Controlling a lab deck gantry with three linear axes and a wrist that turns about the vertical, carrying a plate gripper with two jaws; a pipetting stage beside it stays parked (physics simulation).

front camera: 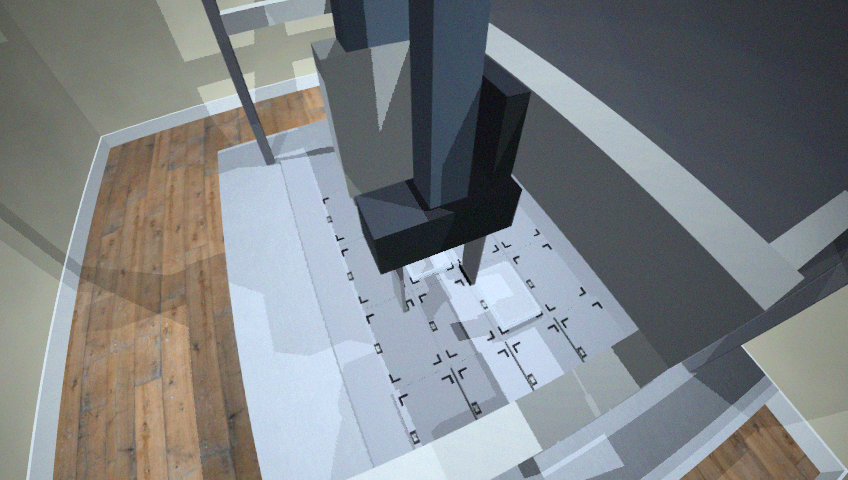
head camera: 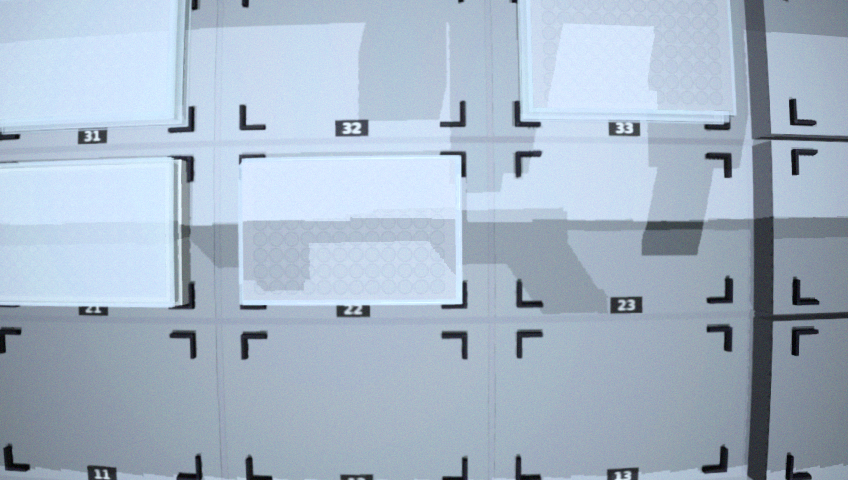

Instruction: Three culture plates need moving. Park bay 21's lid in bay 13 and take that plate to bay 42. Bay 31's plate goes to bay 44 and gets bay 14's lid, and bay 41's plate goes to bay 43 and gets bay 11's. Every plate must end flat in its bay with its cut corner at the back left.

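Frame: origin at the robot's base, x ahead, y left, z up, level; metres.
Seen in the pictures: gripper, fingertip midpoint: (front camera: 435, 288); robot's base, link origin: (front camera: 324, 200) (head camera: 13, 463).
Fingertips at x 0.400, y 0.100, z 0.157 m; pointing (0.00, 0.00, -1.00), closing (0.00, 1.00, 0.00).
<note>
Offsets run from my fingertips to a thing's middle. "*": to the spot under its first point.
My gripper (front camera: 439, 295) hangs over the deck in the front view, jaws wide apart with nothing between them. It hides bays 21, 31 and 41 there. In the head view, a pale plate @[dy +0.050, dx -0.336, dz -0.145 m] (head camera: 83, 237) with stacked edges lies in bay 21, and another pale plate @[dy +0.157, dx -0.336, dz -0.145 m] (head camera: 89, 71) lies in bay 31; both are cut off by the left edge. Bay 13 @[* dy -0.057, dx -0.009, dz -0.157 m] (head camera: 623, 404) and bay 11 @[* dy -0.053, dx -0.333, dz -0.157 m] (head camera: 101, 398) show bare surface. Bay 41 and its plate do not show. The cut corners cannot be made out.
A clear plate @[dy +0.050, dx -0.172, dz -0.150 m] (front camera: 431, 265) (head camera: 351, 231) with round wells lies in bay 22. Another clear plate @[dy +0.157, dx -0.008, dz -0.150 m] (front camera: 508, 294) (head camera: 630, 65) lies in bay 33. The grey pipetting stage (front camera: 363, 118) stands beside the gripper column. A frame post (front camera: 243, 89) rises at the deck's left rear.
</note>
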